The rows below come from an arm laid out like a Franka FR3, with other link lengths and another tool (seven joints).
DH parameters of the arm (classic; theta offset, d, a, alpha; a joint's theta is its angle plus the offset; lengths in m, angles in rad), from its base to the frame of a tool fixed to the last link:
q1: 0 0.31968 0 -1.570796
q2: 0 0 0 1.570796
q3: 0 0.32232 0.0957 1.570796
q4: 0 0 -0.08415 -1.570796
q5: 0 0.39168 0 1.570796
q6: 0 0 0.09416 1.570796
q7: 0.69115 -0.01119 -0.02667 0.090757
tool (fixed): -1.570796 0.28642 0 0
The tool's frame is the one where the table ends.
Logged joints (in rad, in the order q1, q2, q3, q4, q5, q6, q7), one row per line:
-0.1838, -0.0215, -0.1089, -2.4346, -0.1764, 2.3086, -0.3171
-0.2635, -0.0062, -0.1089, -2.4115, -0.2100, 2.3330, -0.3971
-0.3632, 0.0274, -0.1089, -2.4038, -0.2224, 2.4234, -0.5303
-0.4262, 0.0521, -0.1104, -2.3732, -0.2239, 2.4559, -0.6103
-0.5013, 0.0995, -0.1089, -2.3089, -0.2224, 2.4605, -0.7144
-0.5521, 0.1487, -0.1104, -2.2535, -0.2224, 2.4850, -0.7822
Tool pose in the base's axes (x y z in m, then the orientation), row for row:
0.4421, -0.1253, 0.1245, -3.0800, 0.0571, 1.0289
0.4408, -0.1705, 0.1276, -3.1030, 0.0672, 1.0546
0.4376, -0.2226, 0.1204, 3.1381, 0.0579, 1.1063
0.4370, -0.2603, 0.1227, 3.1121, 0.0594, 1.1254
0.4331, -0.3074, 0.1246, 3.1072, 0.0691, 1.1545
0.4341, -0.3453, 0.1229, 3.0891, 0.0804, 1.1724
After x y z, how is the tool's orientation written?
As angles about the fixed x, y, z axes (roll, pitch, yaw), in radians.
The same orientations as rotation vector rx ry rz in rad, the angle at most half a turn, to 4 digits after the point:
-2.7119, -1.5297, 0.1246
2.7134, 1.5777, -0.1217
2.6439, 1.6326, -0.0737
2.6082, 1.6466, -0.0532
2.5753, 1.6793, -0.0602
2.5414, 1.6915, -0.0580

